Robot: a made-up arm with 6 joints. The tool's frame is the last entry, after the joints. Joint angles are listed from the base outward.
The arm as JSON. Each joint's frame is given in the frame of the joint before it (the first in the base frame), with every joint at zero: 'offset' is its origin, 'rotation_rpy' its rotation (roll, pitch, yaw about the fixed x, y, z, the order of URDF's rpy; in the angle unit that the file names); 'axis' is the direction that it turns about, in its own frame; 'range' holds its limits. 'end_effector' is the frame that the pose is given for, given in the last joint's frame.
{
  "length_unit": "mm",
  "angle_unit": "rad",
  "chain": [
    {
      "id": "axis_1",
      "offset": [
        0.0,
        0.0,
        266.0
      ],
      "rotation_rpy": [
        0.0,
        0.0,
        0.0
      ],
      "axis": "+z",
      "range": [
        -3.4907,
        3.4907
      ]
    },
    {
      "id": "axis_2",
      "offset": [
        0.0,
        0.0,
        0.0
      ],
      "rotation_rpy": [
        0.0,
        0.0,
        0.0
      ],
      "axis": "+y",
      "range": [
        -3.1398,
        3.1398
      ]
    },
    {
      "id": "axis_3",
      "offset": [
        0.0,
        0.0,
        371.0
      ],
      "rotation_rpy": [
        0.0,
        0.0,
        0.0
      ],
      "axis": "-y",
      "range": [
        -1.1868,
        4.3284
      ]
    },
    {
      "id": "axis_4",
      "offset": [
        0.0,
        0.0,
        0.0
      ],
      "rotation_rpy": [
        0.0,
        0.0,
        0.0
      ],
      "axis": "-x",
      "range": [
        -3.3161,
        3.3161
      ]
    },
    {
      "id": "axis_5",
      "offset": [
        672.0,
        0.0,
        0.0
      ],
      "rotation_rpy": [
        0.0,
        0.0,
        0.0
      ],
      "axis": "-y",
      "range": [
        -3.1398,
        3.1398
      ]
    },
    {
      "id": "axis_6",
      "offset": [
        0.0,
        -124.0,
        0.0
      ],
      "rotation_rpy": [
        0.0,
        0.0,
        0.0
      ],
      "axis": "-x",
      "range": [
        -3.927,
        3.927
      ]
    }
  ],
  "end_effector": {
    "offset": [
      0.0,
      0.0,
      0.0
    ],
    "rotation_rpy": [
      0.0,
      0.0,
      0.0
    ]
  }
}
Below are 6 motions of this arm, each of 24 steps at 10 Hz.
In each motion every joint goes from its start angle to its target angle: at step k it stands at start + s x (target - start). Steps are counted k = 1, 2, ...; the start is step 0. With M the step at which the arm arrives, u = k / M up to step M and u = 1 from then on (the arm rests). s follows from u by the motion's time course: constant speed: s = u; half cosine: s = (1 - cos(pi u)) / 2; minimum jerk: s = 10 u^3 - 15 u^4 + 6 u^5.
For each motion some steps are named. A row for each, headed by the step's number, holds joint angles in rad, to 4 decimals.
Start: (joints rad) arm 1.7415 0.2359 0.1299 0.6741 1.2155 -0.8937
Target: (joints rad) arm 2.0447 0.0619 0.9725 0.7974 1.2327 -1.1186
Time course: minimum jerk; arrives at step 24
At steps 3, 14, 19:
3: 1.7464 0.2331 0.1434 0.6761 1.2158 -0.8973
14: 1.9396 0.1222 0.6804 0.7547 1.2267 -1.0406
19: 2.0251 0.0731 0.9181 0.7894 1.2316 -1.1041

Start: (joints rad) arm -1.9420 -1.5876 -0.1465 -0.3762 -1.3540 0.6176
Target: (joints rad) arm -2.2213 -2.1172 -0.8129 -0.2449 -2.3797 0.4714
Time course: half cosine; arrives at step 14
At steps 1, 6, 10, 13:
1: -1.9455 -1.5942 -0.1549 -0.3746 -1.3669 0.6158
6: -2.0506 -1.7935 -0.4056 -0.3252 -1.7527 0.5608
10: -2.1687 -2.0175 -0.6874 -0.2696 -2.1866 0.4989
13: -2.2178 -2.1106 -0.8045 -0.2465 -2.3668 0.4732

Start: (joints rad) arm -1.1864 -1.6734 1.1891 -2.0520 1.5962 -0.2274
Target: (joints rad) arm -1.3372 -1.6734 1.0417 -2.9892 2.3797 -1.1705
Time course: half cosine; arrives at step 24
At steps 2, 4, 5, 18, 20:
2: -1.1890 -1.6734 1.1866 -2.0680 1.6095 -0.2435
4: -1.1965 -1.6734 1.1792 -2.1148 1.6487 -0.2906
5: -1.2020 -1.6734 1.1739 -2.1488 1.6772 -0.3248
18: -1.3151 -1.6734 1.0633 -2.8520 2.2650 -1.0324
20: -1.3271 -1.6734 1.0516 -2.9264 2.3272 -1.1073

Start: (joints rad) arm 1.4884 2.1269 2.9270 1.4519 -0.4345 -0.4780
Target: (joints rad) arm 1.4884 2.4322 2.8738 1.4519 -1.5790 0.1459
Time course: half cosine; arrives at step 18
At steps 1, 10, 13, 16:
1: 1.4884 2.1292 2.9266 1.4519 -0.4432 -0.4733
10: 1.4884 2.3061 2.8958 1.4519 -1.1061 -0.1119
13: 1.4884 2.3777 2.8833 1.4519 -1.3746 0.0345
16: 1.4884 2.4230 2.8754 1.4519 -1.5445 0.1271

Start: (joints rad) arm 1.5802 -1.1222 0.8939 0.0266 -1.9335 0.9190
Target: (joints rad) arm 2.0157 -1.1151 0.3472 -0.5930 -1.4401 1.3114
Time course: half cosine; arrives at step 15
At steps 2, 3, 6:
2: 1.5990 -1.1219 0.8703 -0.0002 -1.9122 0.9360
3: 1.6218 -1.1215 0.8417 -0.0326 -1.8864 0.9565
6: 1.7307 -1.1197 0.7050 -0.1875 -1.7630 1.0546

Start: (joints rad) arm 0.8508 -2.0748 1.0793 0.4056 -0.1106 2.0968
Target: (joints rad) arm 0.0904 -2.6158 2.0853 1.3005 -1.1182 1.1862
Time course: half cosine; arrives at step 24
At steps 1, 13, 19, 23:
1: 0.8475 -2.0771 1.0836 0.4094 -0.1149 2.0929
13: 0.4210 -2.3806 1.6480 0.9115 -0.6802 1.5821
19: 0.1690 -2.5599 1.9814 1.2080 -1.0141 1.2803
23: 0.0937 -2.6135 2.0810 1.2967 -1.1139 1.1901

